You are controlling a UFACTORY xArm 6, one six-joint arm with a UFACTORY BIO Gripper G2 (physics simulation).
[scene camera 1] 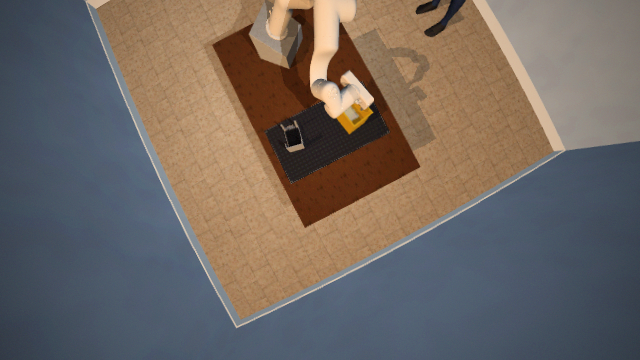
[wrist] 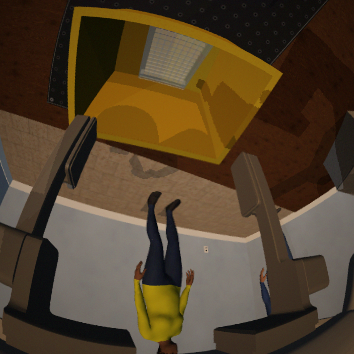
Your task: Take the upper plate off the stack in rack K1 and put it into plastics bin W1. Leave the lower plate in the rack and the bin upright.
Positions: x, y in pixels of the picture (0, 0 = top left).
Labels:
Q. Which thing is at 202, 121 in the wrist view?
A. A yellow bin W1.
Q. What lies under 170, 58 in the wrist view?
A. A clear gridded plate.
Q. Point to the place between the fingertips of the gripper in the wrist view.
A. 170, 141

